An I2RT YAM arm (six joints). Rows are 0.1 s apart.
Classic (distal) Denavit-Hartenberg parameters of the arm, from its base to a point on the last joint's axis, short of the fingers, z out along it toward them. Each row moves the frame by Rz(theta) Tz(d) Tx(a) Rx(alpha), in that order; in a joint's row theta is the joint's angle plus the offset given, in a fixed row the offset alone. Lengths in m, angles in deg.
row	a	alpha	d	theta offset
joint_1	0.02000	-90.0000	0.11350	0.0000
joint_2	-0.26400	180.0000	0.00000	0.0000
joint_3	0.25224	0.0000	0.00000	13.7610
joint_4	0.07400	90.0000	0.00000	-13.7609
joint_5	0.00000	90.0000	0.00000	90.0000
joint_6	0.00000	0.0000	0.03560	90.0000
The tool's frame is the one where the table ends.
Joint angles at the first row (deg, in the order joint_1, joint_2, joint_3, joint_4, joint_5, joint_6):
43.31, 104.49, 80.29, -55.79, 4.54, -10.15
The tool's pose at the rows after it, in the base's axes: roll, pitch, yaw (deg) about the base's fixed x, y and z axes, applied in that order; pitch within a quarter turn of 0, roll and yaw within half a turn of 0; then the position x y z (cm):
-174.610, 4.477, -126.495, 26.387, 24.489, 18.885
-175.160, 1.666, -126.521, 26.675, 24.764, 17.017
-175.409, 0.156, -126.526, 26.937, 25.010, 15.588
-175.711, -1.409, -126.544, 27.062, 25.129, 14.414
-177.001, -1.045, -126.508, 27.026, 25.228, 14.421
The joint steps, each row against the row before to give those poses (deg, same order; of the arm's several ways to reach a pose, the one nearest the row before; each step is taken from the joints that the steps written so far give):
0.00, 4.54, 0.00, -0.11, -0.03, -0.05
0.00, 3.11, -0.04, 0.28, -0.04, 0.00
0.00, 2.36, -0.02, 0.86, 0.02, 0.00
0.00, 1.90, -0.05, 0.35, -0.02, 0.03
0.02, 0.02, 0.07, 0.08, -1.33, 0.00

